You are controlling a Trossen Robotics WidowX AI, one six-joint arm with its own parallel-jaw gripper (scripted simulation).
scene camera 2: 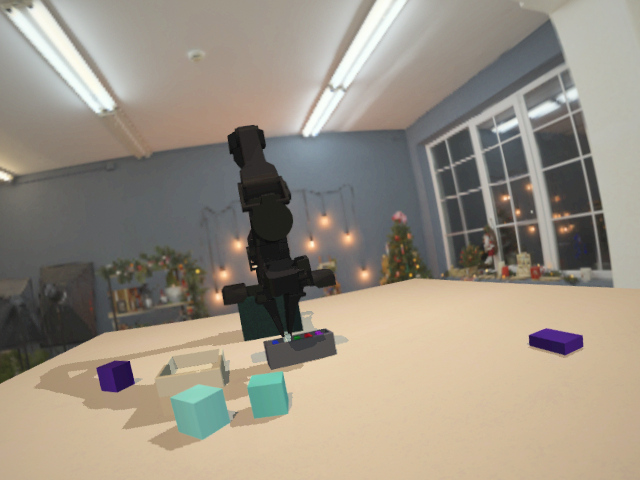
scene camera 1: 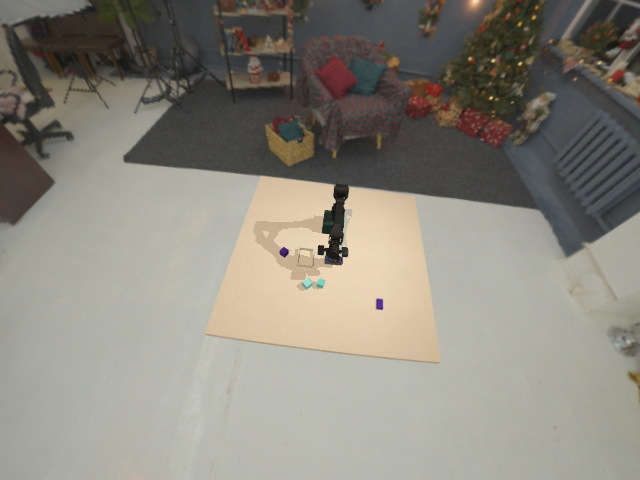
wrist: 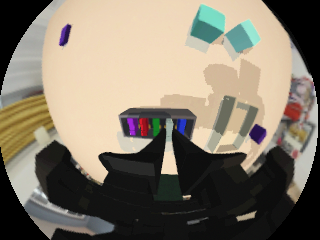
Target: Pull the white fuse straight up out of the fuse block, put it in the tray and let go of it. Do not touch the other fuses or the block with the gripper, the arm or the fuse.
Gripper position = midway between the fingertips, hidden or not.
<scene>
In view: my gripper (scene camera 2: 286,336), a purple cube (scene camera 2: 116,376), a flat purple block (scene camera 2: 555,341) and a beige tray (scene camera 2: 181,372).
My gripper shows as well in the wrist view (wrist: 168,131).
</scene>
